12 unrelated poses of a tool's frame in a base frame.
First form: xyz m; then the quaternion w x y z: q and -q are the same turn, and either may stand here.
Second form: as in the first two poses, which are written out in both.
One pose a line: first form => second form
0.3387 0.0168 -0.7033 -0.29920 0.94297 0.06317 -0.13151 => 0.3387 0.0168 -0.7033 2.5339 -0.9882 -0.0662 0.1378
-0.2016 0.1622 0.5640 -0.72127 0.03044 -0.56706 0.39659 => -0.2016 0.1622 0.5640 1.5303 -0.0439 0.8187 -0.5726
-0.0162 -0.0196 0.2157 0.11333 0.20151 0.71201 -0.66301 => -0.0162 -0.0196 0.2157 2.9144 0.2028 0.7166 -0.6673
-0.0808 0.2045 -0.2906 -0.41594 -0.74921 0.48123 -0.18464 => -0.0808 0.2045 -0.2906 2.2836 0.8239 -0.5292 0.2030
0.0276 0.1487 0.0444 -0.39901 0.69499 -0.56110 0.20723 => 0.0276 0.1487 0.0444 2.3207 -0.7579 0.6119 -0.2260
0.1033 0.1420 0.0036 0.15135 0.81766 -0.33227 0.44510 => 0.1033 0.1420 0.0036 2.8377 0.8272 -0.3361 0.4503
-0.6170 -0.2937 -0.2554 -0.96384 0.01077 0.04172 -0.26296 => -0.6170 -0.2937 -0.2554 0.5395 -0.0404 -0.1566 0.9868
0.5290 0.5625 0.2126 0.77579 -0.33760 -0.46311 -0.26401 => 0.5290 0.5625 0.2126 1.3657 -0.5350 -0.7339 -0.4184
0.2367 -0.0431 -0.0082 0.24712 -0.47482 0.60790 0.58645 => 0.2367 -0.0431 -0.0082 2.6422 -0.4900 0.6274 0.6052
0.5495 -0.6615 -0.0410 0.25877 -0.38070 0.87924 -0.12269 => 0.5495 -0.6615 -0.0410 2.6181 -0.3941 0.9102 -0.1270
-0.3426 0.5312 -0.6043 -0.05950 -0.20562 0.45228 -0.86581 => -0.3426 0.5312 -0.6043 3.0225 0.2060 -0.4531 0.8673
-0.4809 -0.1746 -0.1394 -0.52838 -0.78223 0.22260 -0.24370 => -0.4809 -0.1746 -0.1394 2.0282 0.9213 -0.2622 0.2870
